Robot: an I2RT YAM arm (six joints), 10 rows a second.
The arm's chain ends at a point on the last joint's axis. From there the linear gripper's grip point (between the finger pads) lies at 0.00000 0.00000 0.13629 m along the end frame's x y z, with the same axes.
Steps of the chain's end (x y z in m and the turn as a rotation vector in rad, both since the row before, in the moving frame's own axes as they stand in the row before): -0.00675 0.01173 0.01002 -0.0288 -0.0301 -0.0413; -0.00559 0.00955 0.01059 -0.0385 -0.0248 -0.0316; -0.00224 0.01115 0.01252 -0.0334 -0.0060 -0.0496; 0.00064 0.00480 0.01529 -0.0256 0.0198 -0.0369; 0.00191 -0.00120 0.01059 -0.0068 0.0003 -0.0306
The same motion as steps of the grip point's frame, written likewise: -0.01077 0.01574 0.00990 -0.0288 -0.0301 -0.0413; -0.00889 0.01485 0.01045 -0.0385 -0.0248 -0.0316; -0.00294 0.01572 0.01244 -0.0334 -0.0060 -0.0496; 0.00340 0.00824 0.01522 -0.0256 0.0198 -0.0369; 0.00197 -0.00027 0.01059 -0.0068 0.0003 -0.0306
